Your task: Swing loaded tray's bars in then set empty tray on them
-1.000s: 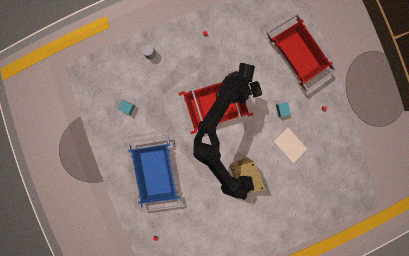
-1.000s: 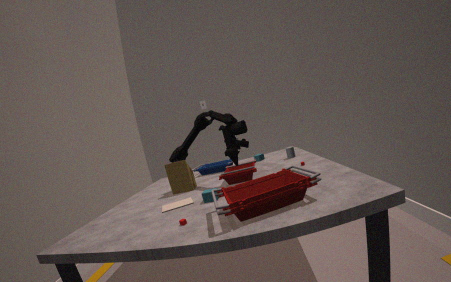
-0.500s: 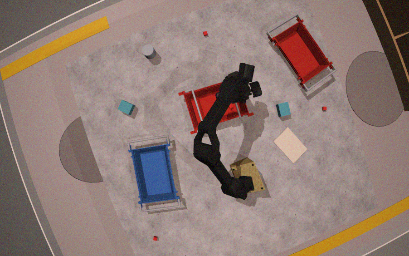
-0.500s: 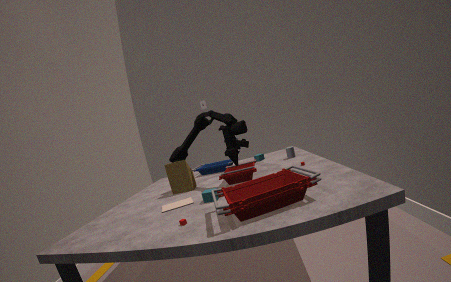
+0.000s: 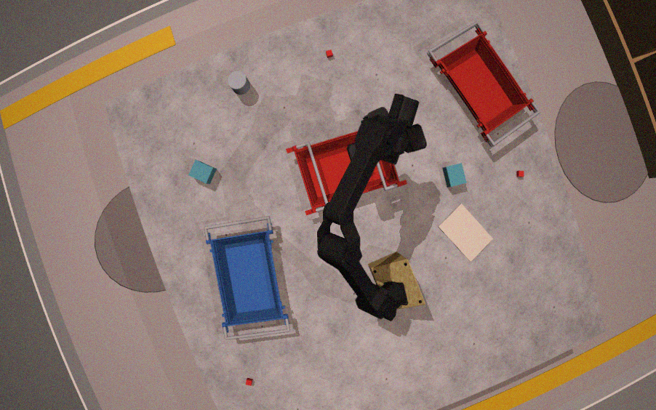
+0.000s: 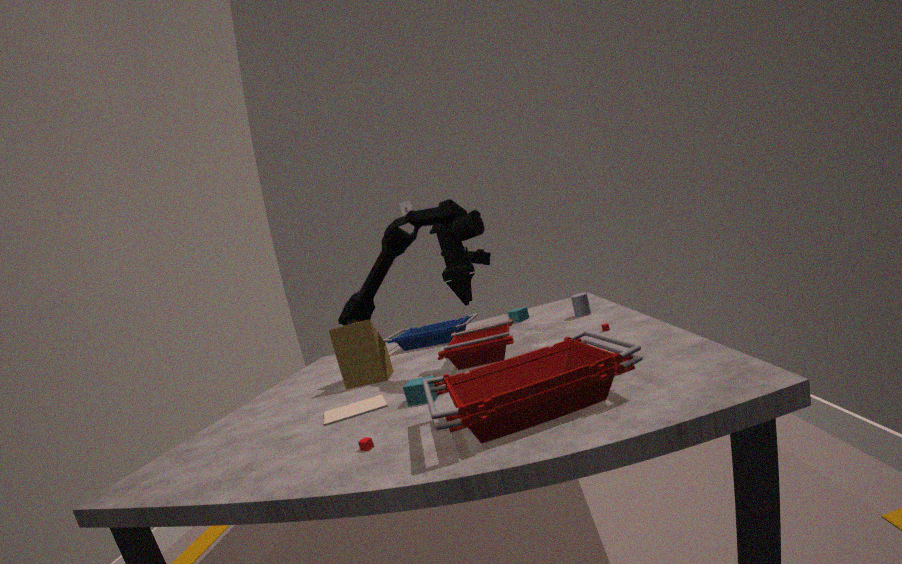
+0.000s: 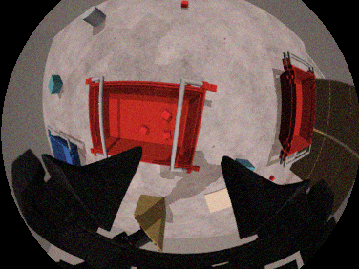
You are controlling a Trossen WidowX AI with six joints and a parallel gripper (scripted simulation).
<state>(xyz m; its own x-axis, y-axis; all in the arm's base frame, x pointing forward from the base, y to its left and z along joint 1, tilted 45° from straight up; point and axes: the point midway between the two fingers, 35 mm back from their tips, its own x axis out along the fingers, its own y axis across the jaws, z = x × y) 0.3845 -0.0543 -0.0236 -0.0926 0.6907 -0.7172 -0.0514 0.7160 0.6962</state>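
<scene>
Right now my gripper tip is 450 mm to the right of the blue tray, 250 mm past it and 120 mm above it. From my gripper tip the other things lie so: beige sheet 290 mm behind, 210 mm to the right, 160 mm below; grey cylinder 330 mm to the left, 310 mm ahead, 130 mm below.
</scene>
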